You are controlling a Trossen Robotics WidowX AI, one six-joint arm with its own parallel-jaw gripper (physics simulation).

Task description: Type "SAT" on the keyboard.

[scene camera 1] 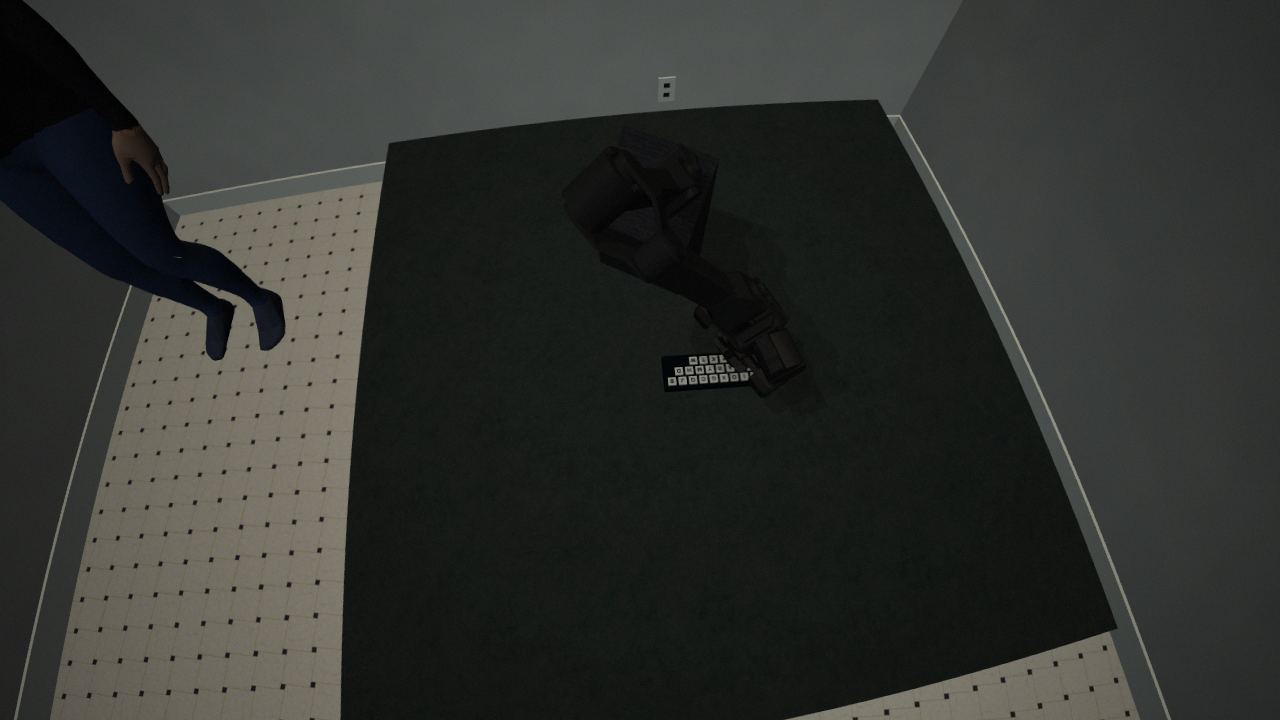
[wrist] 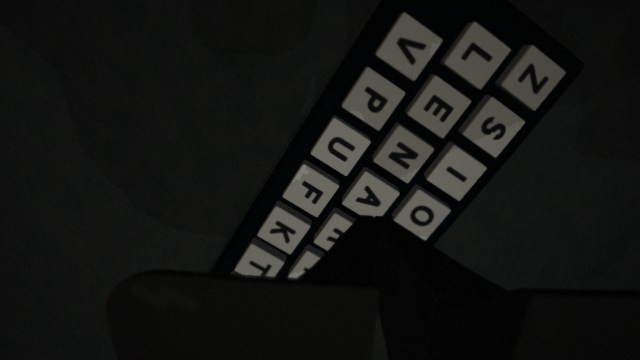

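Where they show: gripper, fingertip midpoint: (scene camera 1: pixel 731 363) (wrist: pixel 371 230); arm's base at its link origin: (scene camera 1: pixel 682 176).
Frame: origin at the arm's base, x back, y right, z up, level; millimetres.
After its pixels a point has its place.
Observation:
The dark keyboard (scene camera 1: pixel 670 361) {y 116, x -222, z -212 mm} (wrist: pixel 450 11) {y -44, x -289, z -212 mm} with white letter keys lies flat on the dark mat (scene camera 1: pixel 554 501) {y 403, x -371, z -223 mm}. In the wrist view it runs diagonally, with the S key (wrist: pixel 493 128) {y -13, x -313, z -207 mm} at the right edge and the A key (wrist: pixel 370 192) {y 19, x -279, z -207 mm} in the middle row. The T key (wrist: pixel 259 261) {y 57, x -246, z -207 mm} shows at the lower left, its lower part hidden by the gripper body. My gripper (scene camera 1: pixel 735 365) {y 23, x -280, z -188 mm} (wrist: pixel 371 230) {y 23, x -280, z -188 mm} is shut and empty. Its tips overlap the lower edge of the A key in the wrist view; whether they touch it I cannot tell. The gripper hides the keyboard's right part in the scene view.
The arm (scene camera 1: pixel 657 255) {y 182, x -267, z 212 mm} reaches from its base near the mat's back edge towards the keyboard. A person (scene camera 1: pixel 107 214) stands on the tiled floor (scene camera 1: pixel 223 501) at the left. Grey walls rise at the back and right, with an outlet (scene camera 1: pixel 666 88) on the back wall.

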